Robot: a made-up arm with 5 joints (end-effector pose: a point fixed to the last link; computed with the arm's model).
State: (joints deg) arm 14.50 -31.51 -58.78 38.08 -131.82
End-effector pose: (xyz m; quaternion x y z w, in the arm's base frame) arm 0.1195 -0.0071 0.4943 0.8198 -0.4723 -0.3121 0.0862
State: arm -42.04 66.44 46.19 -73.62 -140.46
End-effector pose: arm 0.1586 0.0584 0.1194 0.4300 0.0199 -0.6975 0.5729
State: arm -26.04 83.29 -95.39 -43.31 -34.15
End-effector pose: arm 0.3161 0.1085 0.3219 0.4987 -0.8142 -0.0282 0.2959
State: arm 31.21 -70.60 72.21 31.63 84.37
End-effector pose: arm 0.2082 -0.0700 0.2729 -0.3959 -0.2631 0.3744 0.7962
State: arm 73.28 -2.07 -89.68 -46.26 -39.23
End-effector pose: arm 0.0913 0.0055 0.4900 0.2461 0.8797 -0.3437 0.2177
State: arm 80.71 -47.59 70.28 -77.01 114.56
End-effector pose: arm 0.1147 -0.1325 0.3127 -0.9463 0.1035 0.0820 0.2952
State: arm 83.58 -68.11 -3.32 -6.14 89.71
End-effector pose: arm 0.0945 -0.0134 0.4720 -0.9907 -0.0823 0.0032 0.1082
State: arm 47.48 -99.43 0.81 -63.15 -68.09
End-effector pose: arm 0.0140 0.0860 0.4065 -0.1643 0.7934 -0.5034 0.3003
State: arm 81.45 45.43 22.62 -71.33 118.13
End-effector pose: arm 0.1208 -0.1852 0.1804 -0.7193 0.1062 0.2001 0.6568
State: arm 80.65 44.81 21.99 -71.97 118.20
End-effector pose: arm 0.1238 -0.1868 0.1838 -0.7310 0.1031 0.2015 0.6437
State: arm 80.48 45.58 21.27 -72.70 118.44
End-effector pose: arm 0.1244 -0.1870 0.1835 -0.7349 0.1041 0.2025 0.6388
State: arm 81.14 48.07 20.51 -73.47 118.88
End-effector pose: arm 0.1219 -0.1854 0.1784 -0.7283 0.1103 0.2031 0.6451
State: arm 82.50 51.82 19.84 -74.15 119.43
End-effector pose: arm 0.1169 -0.1819 0.1696 -0.7123 0.1201 0.2030 0.6611
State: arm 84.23 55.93 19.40 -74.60 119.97
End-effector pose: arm 0.1109 -0.1767 0.1595 -0.6904 0.1305 0.2018 0.6824
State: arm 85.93 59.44 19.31 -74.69 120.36
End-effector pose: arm 0.1052 -0.1710 0.1505 -0.6673 0.1388 0.1995 0.7040
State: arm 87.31 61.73 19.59 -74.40 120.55
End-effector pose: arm 0.1008 -0.1661 0.1441 -0.6473 0.1439 0.1966 0.7222
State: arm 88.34 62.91 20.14 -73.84 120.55
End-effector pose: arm 0.0977 -0.1624 0.1401 -0.6313 0.1463 0.1934 0.7366
